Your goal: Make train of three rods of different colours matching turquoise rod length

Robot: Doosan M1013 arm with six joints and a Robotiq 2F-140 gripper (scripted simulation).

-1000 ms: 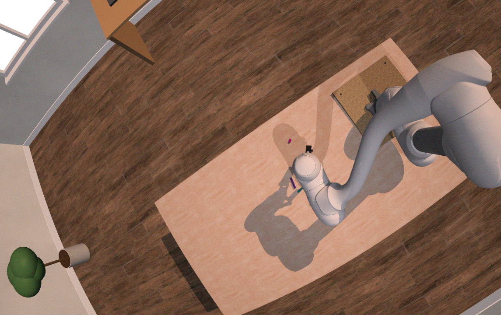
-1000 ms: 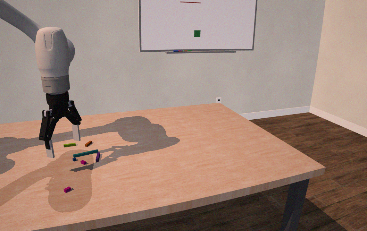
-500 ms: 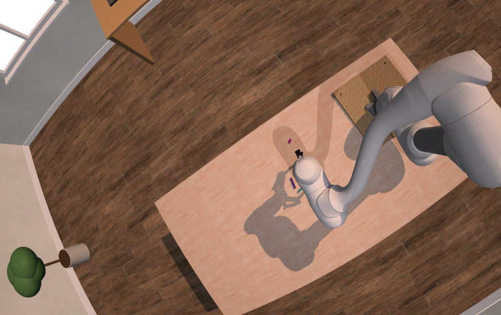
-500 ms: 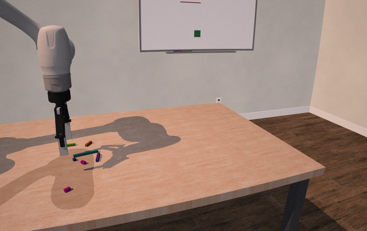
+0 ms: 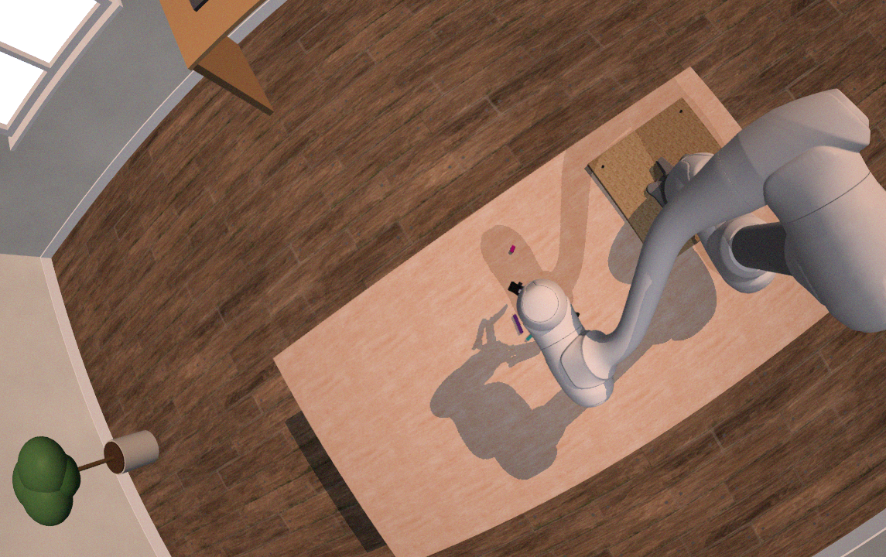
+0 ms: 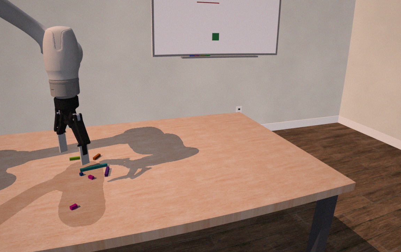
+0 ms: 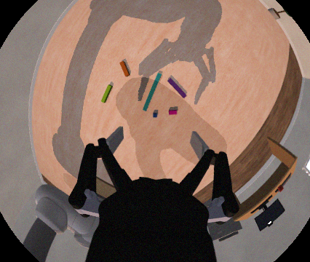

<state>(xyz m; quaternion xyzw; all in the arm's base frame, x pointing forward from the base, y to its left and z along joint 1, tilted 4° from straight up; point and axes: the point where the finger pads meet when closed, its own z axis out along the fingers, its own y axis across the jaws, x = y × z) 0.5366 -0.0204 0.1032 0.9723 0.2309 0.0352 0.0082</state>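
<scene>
Now: the blue rod 20 mm ahead of my hand, 20 mm to the left of it and 80 mm below it. Round my hand: purple rod: 100 mm ahead, 80 mm below; then turquoise rod: 60 mm ahead, 50 mm to the left, 80 mm below; then lime rod: 160 mm to the left, 80 mm below.
</scene>
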